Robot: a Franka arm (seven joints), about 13 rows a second.
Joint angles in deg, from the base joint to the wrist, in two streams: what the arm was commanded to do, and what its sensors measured. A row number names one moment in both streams.
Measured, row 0: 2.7, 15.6, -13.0, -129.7, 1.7, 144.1, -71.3
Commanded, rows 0 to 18: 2.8, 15.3, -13.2, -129.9, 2.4, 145.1, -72.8; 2.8, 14.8, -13.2, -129.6, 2.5, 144.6, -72.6; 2.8, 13.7, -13.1, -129.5, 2.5, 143.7, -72.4; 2.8, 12.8, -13.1, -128.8, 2.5, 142.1, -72.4; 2.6, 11.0, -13.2, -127.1, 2.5, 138.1, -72.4; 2.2, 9.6, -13.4, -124.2, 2.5, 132.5, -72.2; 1.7, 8.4, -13.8, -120.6, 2.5, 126.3, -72.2; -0.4, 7.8, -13.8, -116.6, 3.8, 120.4, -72.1; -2.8, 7.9, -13.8, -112.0, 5.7, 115.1, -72.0; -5.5, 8.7, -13.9, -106.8, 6.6, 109.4, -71.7; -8.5, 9.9, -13.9, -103.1, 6.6, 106.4, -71.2; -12.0, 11.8, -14.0, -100.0, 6.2, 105.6, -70.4; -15.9, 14.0, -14.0, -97.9, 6.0, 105.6, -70.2; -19.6, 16.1, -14.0, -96.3, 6.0, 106.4, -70.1; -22.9, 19.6, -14.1, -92.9, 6.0, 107.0, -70.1; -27.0, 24.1, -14.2, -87.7, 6.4, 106.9, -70.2; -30.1, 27.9, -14.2, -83.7, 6.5, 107.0, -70.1; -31.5, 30.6, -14.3, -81.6, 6.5, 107.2, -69.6; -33.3, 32.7, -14.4, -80.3, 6.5, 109.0, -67.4
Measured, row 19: -30.9, 25.9, -14.8, -88.0, 5.7, 108.9, -70.6
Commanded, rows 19 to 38: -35.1, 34.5, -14.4, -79.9, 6.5, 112.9, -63.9; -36.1, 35.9, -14.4, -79.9, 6.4, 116.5, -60.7; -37.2, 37.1, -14.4, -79.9, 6.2, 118.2, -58.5; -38.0, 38.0, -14.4, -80.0, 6.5, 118.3, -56.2; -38.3, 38.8, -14.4, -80.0, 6.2, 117.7, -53.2; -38.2, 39.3, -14.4, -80.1, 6.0, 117.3, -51.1; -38.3, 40.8, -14.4, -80.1, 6.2, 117.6, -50.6; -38.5, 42.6, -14.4, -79.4, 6.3, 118.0, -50.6; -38.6, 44.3, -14.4, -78.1, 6.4, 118.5, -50.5; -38.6, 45.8, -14.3, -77.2, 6.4, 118.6, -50.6; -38.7, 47.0, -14.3, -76.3, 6.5, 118.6, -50.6; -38.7, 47.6, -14.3, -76.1, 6.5, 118.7, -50.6; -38.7, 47.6, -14.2, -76.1, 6.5, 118.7, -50.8; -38.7, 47.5, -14.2, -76.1, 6.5, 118.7, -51.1; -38.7, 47.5, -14.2, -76.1, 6.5, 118.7, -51.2; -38.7, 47.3, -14.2, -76.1, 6.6, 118.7, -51.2; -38.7, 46.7, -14.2, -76.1, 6.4, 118.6, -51.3; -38.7, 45.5, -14.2, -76.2, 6.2, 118.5, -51.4; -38.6, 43.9, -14.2, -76.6, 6.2, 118.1, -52.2; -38.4, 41.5, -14.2, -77.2, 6.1, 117.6, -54.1
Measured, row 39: -37.9, 46.0, -14.7, -76.2, 5.8, 119.2, -51.7
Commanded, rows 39 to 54: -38.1, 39.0, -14.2, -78.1, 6.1, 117.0, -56.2; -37.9, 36.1, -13.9, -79.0, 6.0, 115.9, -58.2; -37.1, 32.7, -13.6, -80.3, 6.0, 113.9, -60.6; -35.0, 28.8, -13.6, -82.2, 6.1, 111.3, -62.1; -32.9, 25.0, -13.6, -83.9, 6.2, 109.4, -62.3; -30.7, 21.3, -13.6, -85.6, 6.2, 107.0, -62.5; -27.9, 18.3, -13.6, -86.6, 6.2, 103.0, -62.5; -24.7, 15.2, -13.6, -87.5, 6.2, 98.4, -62.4; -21.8, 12.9, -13.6, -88.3, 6.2, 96.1, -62.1; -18.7, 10.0, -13.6, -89.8, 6.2, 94.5, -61.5; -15.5, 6.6, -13.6, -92.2, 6.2, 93.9, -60.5; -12.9, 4.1, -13.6, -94.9, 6.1, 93.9, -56.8; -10.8, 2.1, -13.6, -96.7, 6.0, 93.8, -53.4; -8.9, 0.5, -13.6, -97.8, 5.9, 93.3, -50.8; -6.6, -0.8, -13.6, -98.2, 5.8, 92.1, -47.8; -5.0, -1.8, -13.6, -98.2, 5.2, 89.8, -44.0
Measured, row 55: -8.0, 2.1, -12.9, -95.2, 5.9, 92.0, -49.1
